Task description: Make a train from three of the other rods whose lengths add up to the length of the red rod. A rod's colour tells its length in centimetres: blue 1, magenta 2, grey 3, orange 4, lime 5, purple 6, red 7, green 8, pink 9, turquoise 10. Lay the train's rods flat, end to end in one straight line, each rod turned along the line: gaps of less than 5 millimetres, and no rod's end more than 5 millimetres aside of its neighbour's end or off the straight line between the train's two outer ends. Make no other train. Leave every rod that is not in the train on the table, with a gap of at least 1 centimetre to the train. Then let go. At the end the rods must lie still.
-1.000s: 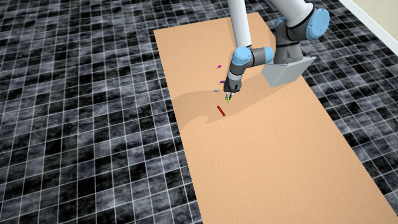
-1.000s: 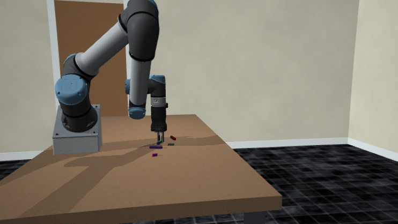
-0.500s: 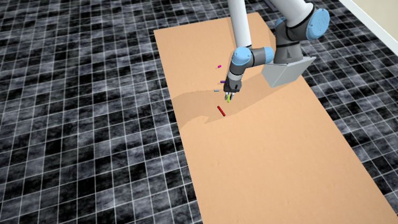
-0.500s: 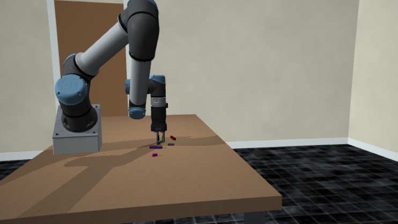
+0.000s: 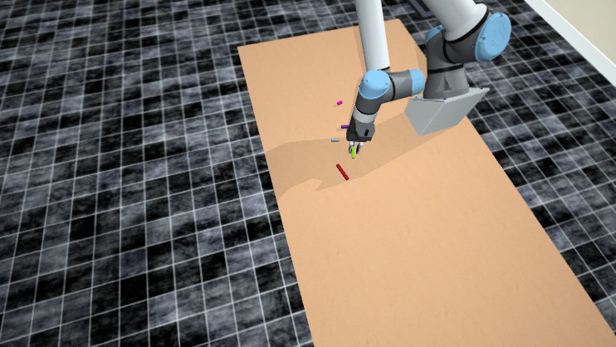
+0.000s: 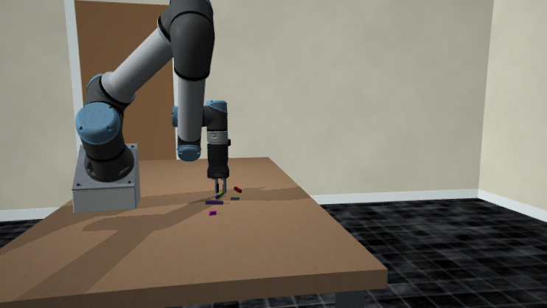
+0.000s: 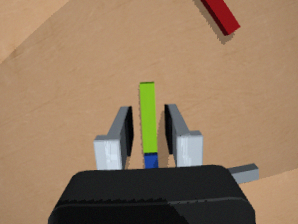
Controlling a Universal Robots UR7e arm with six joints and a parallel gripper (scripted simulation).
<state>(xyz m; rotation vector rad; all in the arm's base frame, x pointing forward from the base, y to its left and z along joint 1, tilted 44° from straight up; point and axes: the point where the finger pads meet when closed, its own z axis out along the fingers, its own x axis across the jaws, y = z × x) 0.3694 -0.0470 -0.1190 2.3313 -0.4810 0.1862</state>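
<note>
The lime rod lies 20 mm below my hand. The rest, counted from my hand: red rod 70 mm ahead, 60 mm to the left, 20 mm below; purple rod 30 mm behind, 120 mm to the right, 20 mm below; grey rod 40 mm ahead, 70 mm to the right, 20 mm below.
</note>
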